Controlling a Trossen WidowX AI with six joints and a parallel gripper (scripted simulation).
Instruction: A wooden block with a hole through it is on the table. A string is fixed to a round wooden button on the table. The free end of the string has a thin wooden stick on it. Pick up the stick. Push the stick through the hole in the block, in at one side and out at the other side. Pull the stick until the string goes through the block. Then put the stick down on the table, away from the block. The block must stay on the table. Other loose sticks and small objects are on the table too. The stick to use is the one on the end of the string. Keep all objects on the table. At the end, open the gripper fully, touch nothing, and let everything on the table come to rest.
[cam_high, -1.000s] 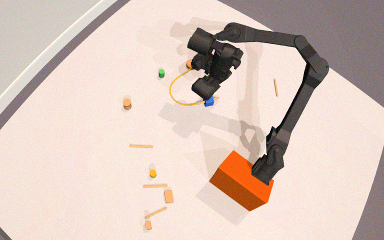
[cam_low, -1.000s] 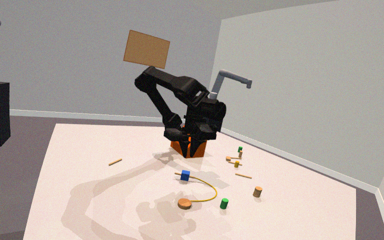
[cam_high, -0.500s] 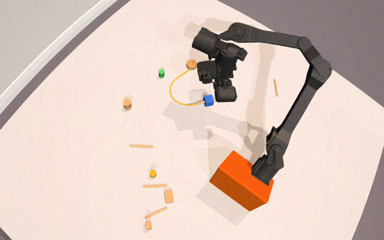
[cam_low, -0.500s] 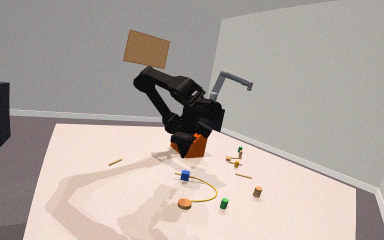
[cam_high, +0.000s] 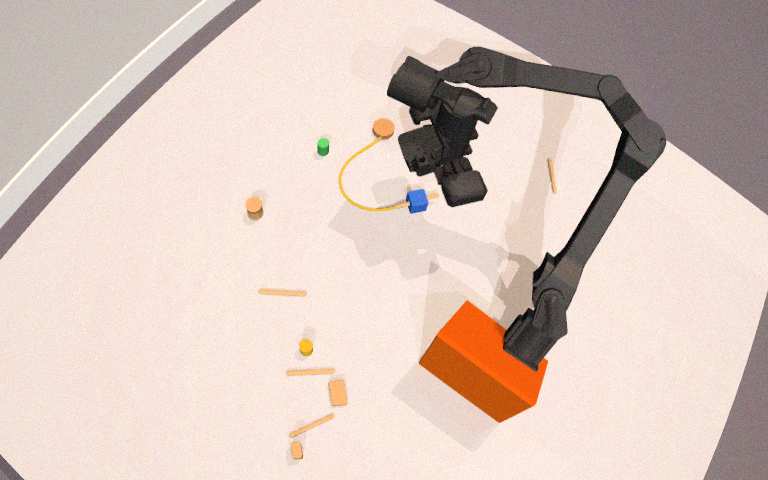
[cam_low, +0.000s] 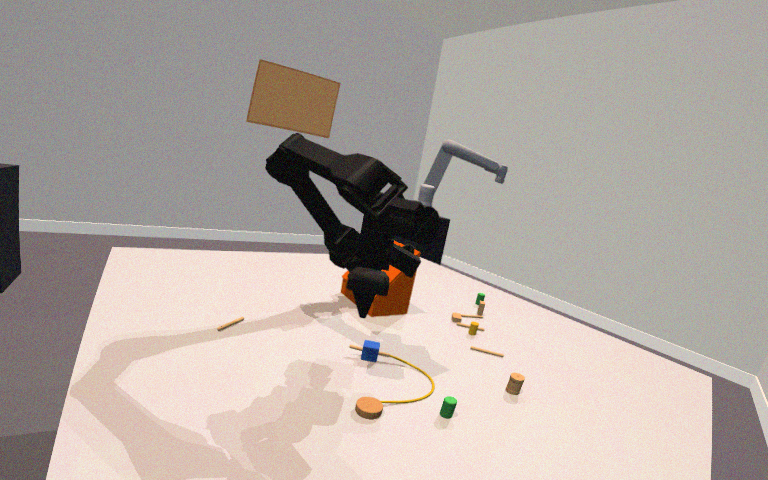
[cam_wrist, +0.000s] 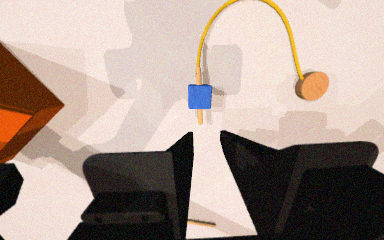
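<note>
My gripper tip is 7 cm above the blue block, 2 cm to the right of it and 2 cm short of it. Round my gripper tip: round wooden button (15 cm ahead, 8 cm to the right, 8 cm below); then thin wooden stick (7 cm below, 3 cm to the left, 2 cm ahead); then green cylinder (21 cm ahead, 7 cm below, 2 cm to the left).
</note>
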